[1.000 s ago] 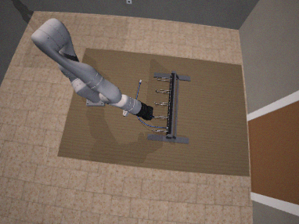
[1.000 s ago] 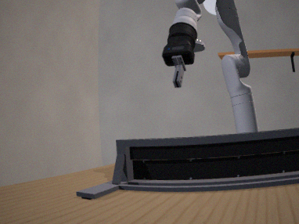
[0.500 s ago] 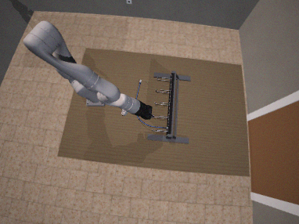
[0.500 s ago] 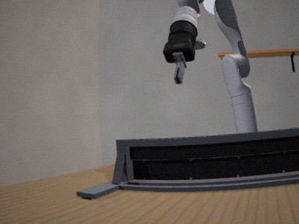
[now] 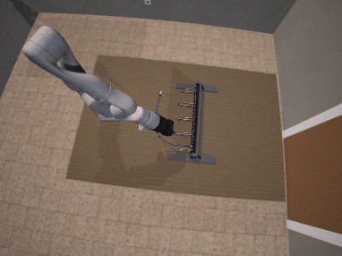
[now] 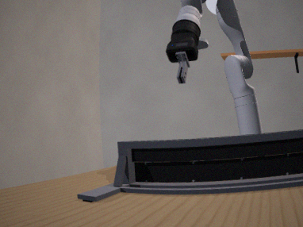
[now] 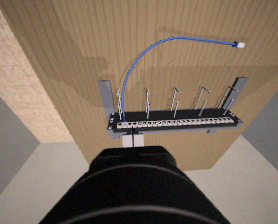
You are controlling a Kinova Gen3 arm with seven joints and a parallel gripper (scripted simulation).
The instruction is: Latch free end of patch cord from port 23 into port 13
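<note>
My hand is 90 mm past the free-end plug, 330 mm to the right of it and 240 mm above it.
</note>
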